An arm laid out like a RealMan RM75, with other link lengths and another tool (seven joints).
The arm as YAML. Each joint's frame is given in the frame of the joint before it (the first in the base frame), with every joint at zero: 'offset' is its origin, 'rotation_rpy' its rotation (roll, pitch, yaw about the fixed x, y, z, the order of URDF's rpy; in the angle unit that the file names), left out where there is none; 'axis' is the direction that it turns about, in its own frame. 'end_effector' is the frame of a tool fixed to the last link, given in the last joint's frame.
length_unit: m
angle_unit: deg
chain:
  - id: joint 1
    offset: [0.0, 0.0, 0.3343]
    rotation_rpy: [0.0, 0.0, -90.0]
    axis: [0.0, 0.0, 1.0]
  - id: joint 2
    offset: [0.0, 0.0, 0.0]
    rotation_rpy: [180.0, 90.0, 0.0]
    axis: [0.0, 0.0, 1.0]
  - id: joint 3
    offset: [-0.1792, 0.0, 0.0]
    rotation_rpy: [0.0, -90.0, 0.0]
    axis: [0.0, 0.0, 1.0]
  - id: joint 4
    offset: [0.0, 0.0, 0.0]
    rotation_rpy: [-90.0, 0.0, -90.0]
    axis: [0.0, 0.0, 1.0]
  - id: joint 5
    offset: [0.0, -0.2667, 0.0]
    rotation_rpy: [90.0, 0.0, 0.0]
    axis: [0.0, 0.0, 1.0]
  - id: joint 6
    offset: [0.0, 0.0, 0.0]
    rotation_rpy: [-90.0, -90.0, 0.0]
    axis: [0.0, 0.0, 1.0]
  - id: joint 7
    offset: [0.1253, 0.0, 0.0]
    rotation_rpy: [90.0, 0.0, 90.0]
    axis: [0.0, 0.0, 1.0]
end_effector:
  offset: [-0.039, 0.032, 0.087]
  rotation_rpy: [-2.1, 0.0, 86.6]
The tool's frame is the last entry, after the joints.
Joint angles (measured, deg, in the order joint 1, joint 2, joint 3, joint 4, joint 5, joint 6, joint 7), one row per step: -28.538 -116.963 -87.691 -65.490 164.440 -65.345 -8.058; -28.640 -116.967 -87.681 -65.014 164.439 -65.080 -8.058; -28.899 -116.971 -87.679 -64.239 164.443 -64.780 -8.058; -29.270 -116.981 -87.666 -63.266 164.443 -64.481 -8.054; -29.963 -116.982 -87.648 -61.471 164.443 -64.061 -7.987; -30.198 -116.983 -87.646 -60.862 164.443 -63.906 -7.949; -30.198 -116.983 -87.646 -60.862 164.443 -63.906 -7.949; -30.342 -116.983 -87.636 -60.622 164.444 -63.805 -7.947; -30.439 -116.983 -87.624 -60.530 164.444 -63.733 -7.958; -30.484 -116.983 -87.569 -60.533 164.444 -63.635 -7.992
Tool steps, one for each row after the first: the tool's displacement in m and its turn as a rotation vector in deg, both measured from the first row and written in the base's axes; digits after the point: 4 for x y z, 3 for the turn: -0.0016 -0.0001 -0.0008 -0.028 0.054 0.118; -0.0039 -0.0004 -0.0021 -0.141 0.177 0.322; -0.0066 -0.0009 -0.0037 -0.342 0.350 0.584; -0.0116 -0.0022 -0.0063 -0.817 0.743 1.120; -0.0134 -0.0027 -0.0072 -0.977 0.878 1.284; -0.0134 -0.0027 -0.0072 -0.977 0.878 1.284; -0.0137 -0.0025 -0.0075 -1.013 0.923 1.271; -0.0135 -0.0021 -0.0077 -1.005 0.932 1.204; -0.0130 -0.0017 -0.0079 -0.963 0.921 1.079
